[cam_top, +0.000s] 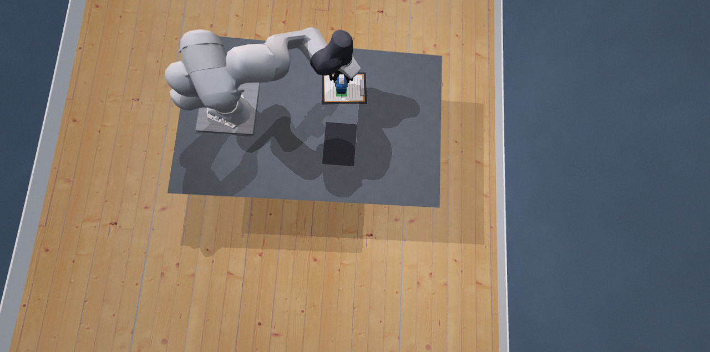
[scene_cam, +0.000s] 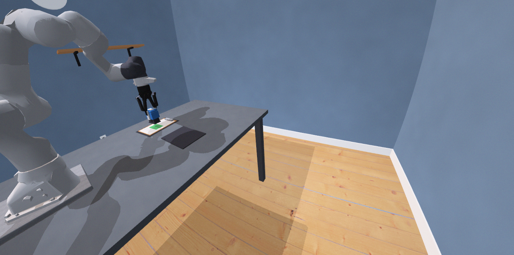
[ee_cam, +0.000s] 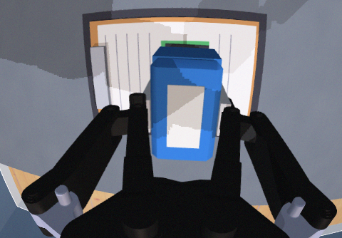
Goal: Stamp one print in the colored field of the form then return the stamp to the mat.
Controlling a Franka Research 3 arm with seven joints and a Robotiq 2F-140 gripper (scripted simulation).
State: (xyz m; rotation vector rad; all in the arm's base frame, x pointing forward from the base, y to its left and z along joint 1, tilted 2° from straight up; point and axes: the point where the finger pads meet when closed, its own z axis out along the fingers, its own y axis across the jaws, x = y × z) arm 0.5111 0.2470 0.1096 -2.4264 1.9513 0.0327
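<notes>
My hand is 100 mm above the form, 30 mm short of it and 20 mm to the right of it. Also, from my hand: blue stamp (20 mm below); then dark mat (300 mm to the right, 110 mm below, 60 mm ahead).
</notes>
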